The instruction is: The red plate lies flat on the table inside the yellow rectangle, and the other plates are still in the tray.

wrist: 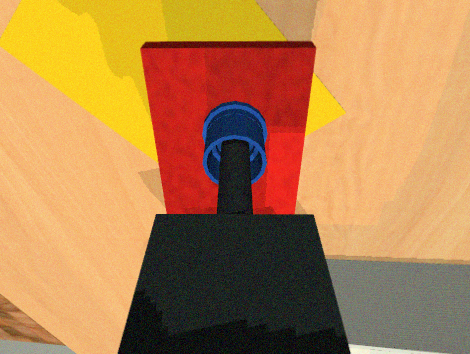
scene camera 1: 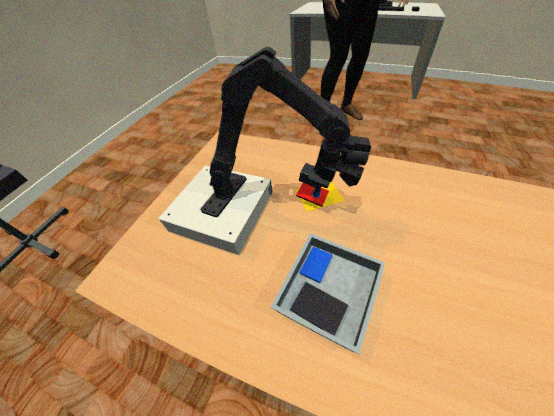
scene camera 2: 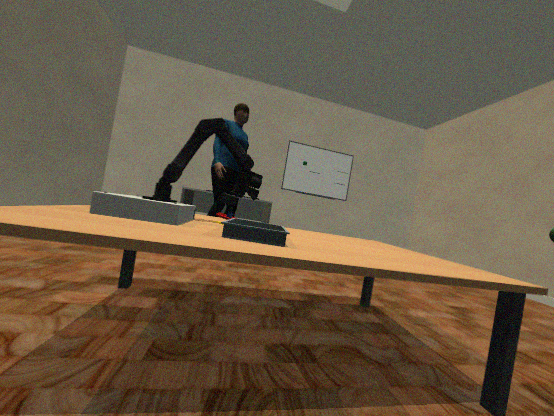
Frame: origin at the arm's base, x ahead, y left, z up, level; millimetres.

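Seen in the pictures: end effector, tool point: (wrist: 235, 121) (scene camera 1: 315, 196) (scene camera 2: 228, 218); arm's base, origin of the base link: (scene camera 1: 225, 194) (scene camera 2: 161, 200).
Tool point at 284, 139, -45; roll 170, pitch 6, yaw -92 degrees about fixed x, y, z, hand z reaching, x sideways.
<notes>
Offsets run from my tool point to a thing's top centre, as dx, dy, dz. "pt": to the spot under its first point. Level surfaces: height alone.
The red plate @[-11, +2, +25] (scene camera 1: 305, 194) (scene camera 2: 221, 215) (wrist: 175, 90) is on the blue suction cup of my gripper (scene camera 1: 316, 193) (wrist: 235, 135). It looks held slightly above the table, and it partly covers the yellow rectangle @[pt +61, +59, -28] (scene camera 1: 335, 194) (wrist: 50, 50) in the wrist view, with its near part over bare wood. The plate's edges are turned relative to the rectangle's edges. In scene camera 1 the grey tray @[+140, -301, +22] (scene camera 1: 350, 275) (scene camera 2: 254, 235) holds a blue plate @[+83, -241, -15] (scene camera 1: 316, 265) and a larger black plate @[+129, -357, -16] (scene camera 1: 320, 308), both lying flat. The plates inside the tray are hidden in scene camera 2.
The arm's white base box (scene camera 1: 200, 220) (scene camera 2: 140, 208) stands on the table @[dz -28] (scene camera 1: 450, 300) (scene camera 2: 350, 255), left of the rectangle. The tray's raised walls stand nearer the camera in scene camera 1. A person (scene camera 1: 350, 45) (scene camera 2: 227, 150) stands beyond the table near a desk (scene camera 1: 310, 12).
</notes>
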